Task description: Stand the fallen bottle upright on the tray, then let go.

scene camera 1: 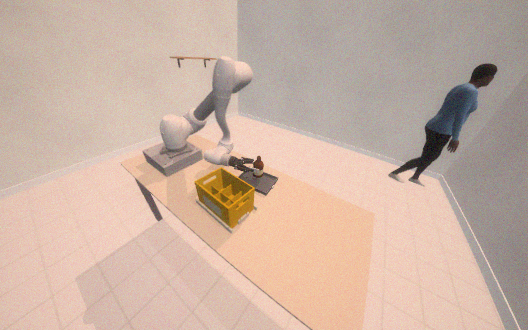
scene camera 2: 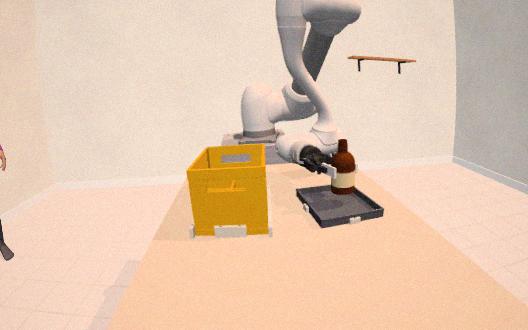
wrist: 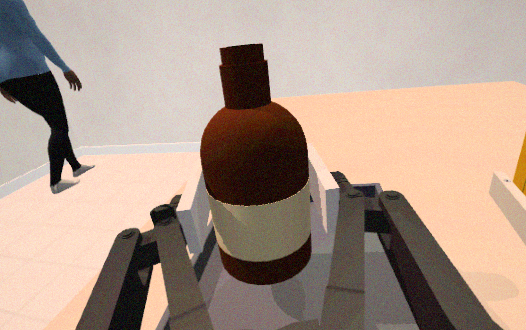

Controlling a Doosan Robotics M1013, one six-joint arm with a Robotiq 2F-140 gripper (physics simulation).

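Seen in the pictures: gripper, fingertip midpoint: point(scene camera 1: 260, 167) point(scene camera 2: 346, 171) point(wrist: 256, 168); arm's base, origin of the base link: point(scene camera 1: 177, 149) point(scene camera 2: 259, 139).
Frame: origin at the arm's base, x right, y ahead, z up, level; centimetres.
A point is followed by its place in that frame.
Observation:
The brown bottle point(scene camera 1: 258, 165) @[x -31.8, y 62.1, z 5.1 cm] point(scene camera 2: 343, 162) @[x -33.6, y 63.4, z 4.3 cm] point(wrist: 255, 150) @[x -32.1, y 57.0, z 4.7 cm] with a cream label stands upright low over the back part of the dark grey tray point(scene camera 1: 267, 186) @[x -33.7, y 70.5, z -9.2 cm] point(scene camera 2: 350, 206) @[x -36.3, y 63.2, z -9.2 cm] point(wrist: 240, 305) @[x -35.6, y 56.7, z -9.2 cm]. In scene camera 2 its shadow falls on the tray floor to its left. Whether its base touches the tray floor I cannot tell. My gripper point(scene camera 1: 256, 167) @[x -34.8, y 61.3, z 1.2 cm] point(scene camera 2: 343, 170) @[x -34.8, y 61.3, z 1.2 cm] point(wrist: 256, 168) @[x -34.8, y 61.3, z 1.2 cm] is level and shut on the bottle, with one pale pad on each side, around the label and the lower shoulder.
A yellow crate point(scene camera 1: 215, 197) @[x 5.7, y 71.7, z 7.7 cm] point(scene camera 2: 227, 210) @[x -4.2, y 80.1, z -2.8 cm] point(wrist: 521, 170) @[x -13.4, y 77.7, z -5.1 cm] with dividers stands beside the tray, held by pale brackets. A person in blue point(scene camera 1: 452, 110) point(wrist: 30, 50) is on the floor beyond the table. Another person point(scene camera 2: 2, 161) shows partly at scene camera 2's left edge. A shelf point(scene camera 1: 192, 58) point(scene camera 2: 382, 59) hangs on the wall.

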